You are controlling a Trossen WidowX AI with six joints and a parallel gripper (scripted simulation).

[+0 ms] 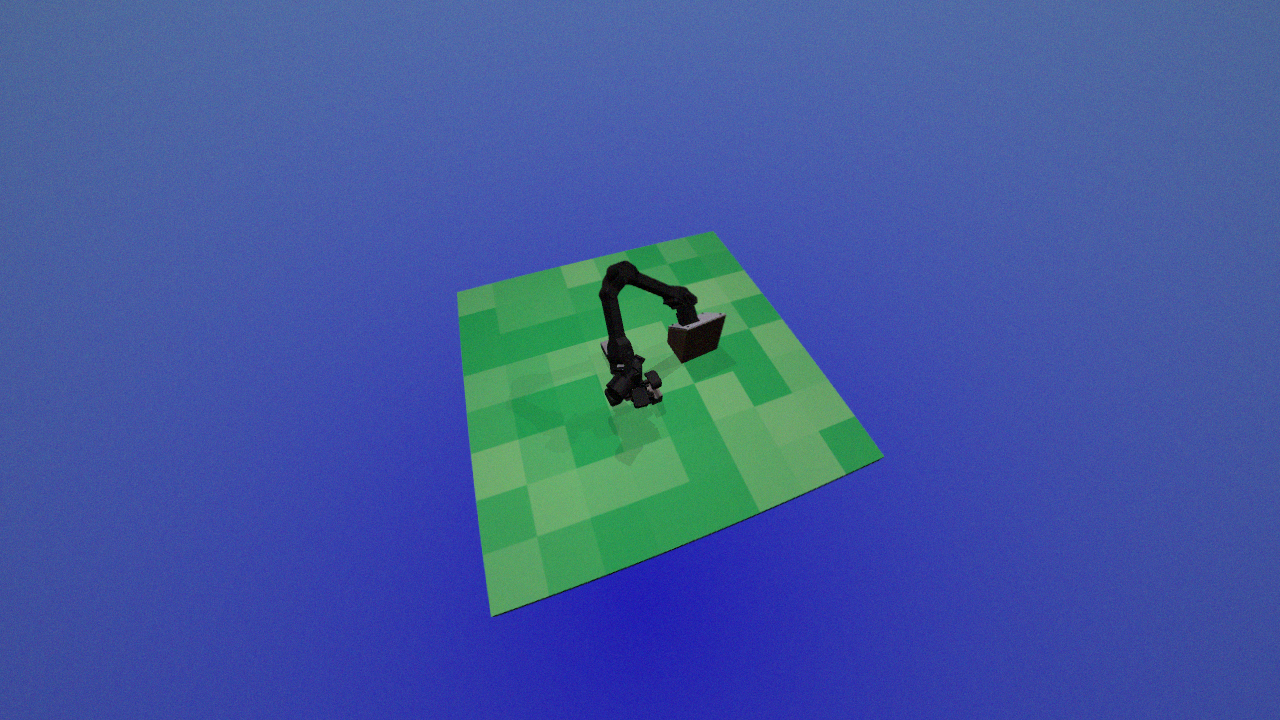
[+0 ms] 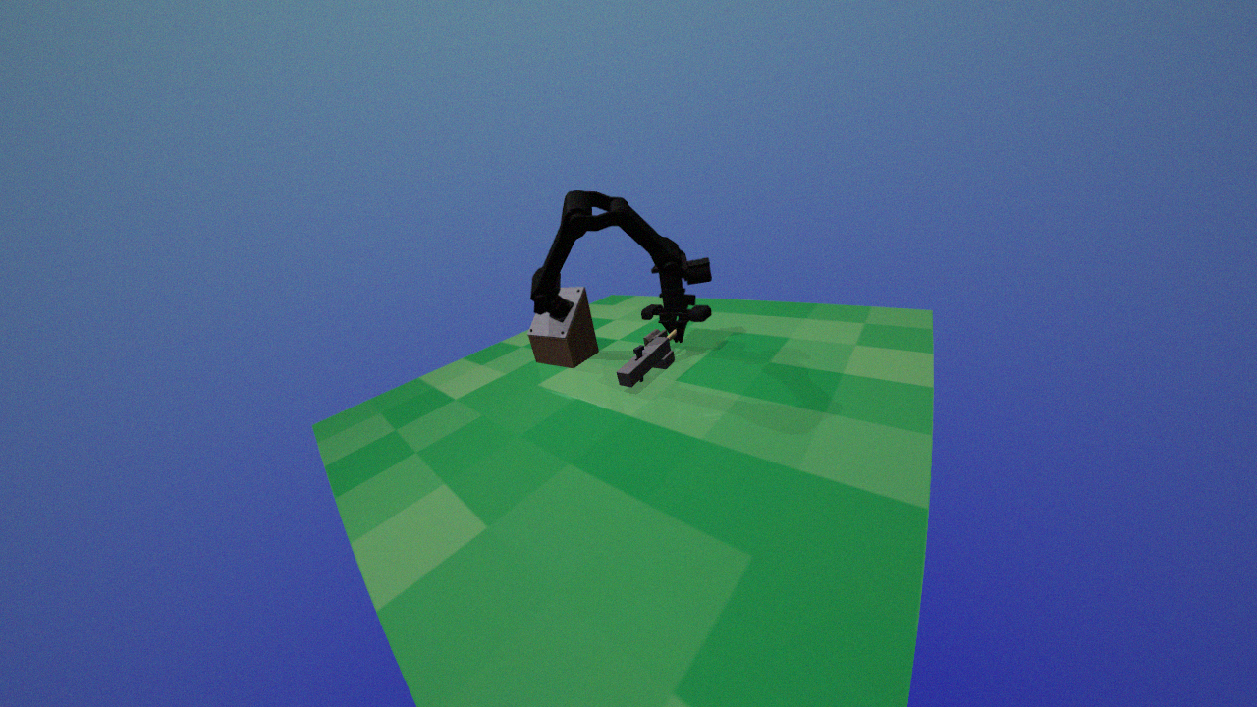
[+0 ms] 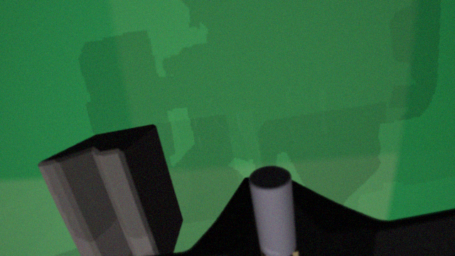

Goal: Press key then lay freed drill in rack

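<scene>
My gripper tip is 4 cm to the left of the drill, 3 cm below it and 1 cm short of it. From my gripper tip the other things lie so: dark part 19 cm to the right, 4 cm ahead, 3 cm above; then rack 7 cm behind, 1 cm to the right.
</scene>
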